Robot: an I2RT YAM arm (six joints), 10 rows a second.
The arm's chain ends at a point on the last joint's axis. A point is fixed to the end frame.
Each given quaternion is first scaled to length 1.
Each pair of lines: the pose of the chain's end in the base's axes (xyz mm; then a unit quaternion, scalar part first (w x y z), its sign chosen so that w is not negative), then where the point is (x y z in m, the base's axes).
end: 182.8 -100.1 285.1 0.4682 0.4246 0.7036 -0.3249
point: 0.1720 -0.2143 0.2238
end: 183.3 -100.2 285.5 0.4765 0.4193 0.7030 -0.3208
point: 0.1751 -0.2150 0.2248
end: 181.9 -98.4 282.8 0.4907 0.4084 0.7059 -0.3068
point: 0.1797 -0.2134 0.2221
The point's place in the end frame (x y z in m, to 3 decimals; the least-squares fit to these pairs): 0.026 -0.055 0.115
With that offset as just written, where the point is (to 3 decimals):
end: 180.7 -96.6 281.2 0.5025 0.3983 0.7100 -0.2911
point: 0.184 -0.211 0.220
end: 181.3 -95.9 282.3 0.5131 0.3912 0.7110 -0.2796
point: 0.189 -0.210 0.221
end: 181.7 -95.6 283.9 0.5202 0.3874 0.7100 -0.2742
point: 0.192 -0.210 0.223
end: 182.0 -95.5 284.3 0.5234 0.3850 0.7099 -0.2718
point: 0.194 -0.210 0.224
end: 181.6 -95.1 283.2 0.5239 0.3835 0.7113 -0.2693
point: 0.194 -0.209 0.222
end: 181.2 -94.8 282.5 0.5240 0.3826 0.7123 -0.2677
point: 0.194 -0.209 0.221
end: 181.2 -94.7 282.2 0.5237 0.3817 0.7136 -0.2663
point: 0.194 -0.209 0.221
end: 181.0 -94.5 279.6 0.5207 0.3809 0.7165 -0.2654
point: 0.194 -0.208 0.218
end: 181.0 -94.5 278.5 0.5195 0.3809 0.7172 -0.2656
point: 0.194 -0.208 0.216
